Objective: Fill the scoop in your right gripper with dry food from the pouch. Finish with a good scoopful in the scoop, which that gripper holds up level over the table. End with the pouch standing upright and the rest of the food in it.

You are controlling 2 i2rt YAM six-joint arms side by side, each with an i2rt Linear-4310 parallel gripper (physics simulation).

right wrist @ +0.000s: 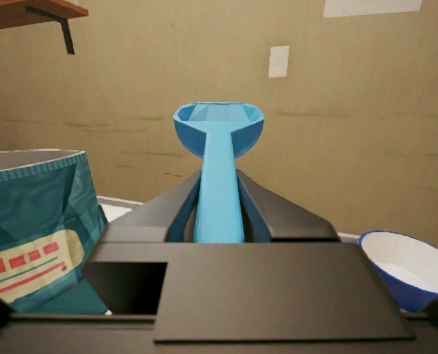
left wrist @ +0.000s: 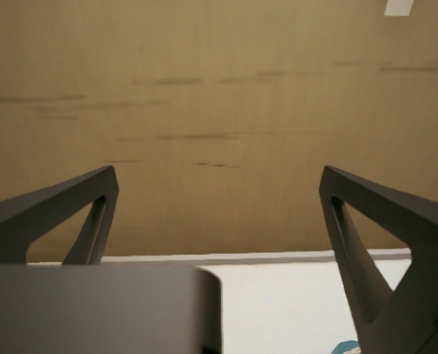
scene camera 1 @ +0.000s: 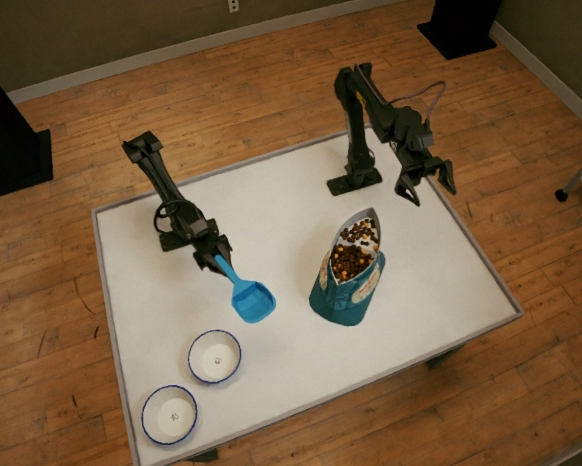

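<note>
A teal pouch (scene camera 1: 345,302) (right wrist: 45,215) stands upright and open on the table, with brown and orange dry food (scene camera 1: 352,260) inside. My right gripper (scene camera 1: 223,262) (right wrist: 218,177) is shut on the handle of a blue scoop (scene camera 1: 254,301) (right wrist: 218,150). It holds the scoop about level above the table, to the left of the pouch in scene camera 1; the bowl looks empty. My left gripper (scene camera 1: 434,194) (left wrist: 218,177) is open and empty, up behind and to the right of the pouch in scene camera 1. A sliver of the pouch (left wrist: 346,347) shows in the left wrist view.
Two white bowls with blue rims, one (scene camera 1: 215,356) (right wrist: 405,265) nearer the scoop and the other (scene camera 1: 170,415) near the front left corner, stand on the white table (scene camera 1: 300,385). The table has a raised grey edge (scene camera 1: 112,330).
</note>
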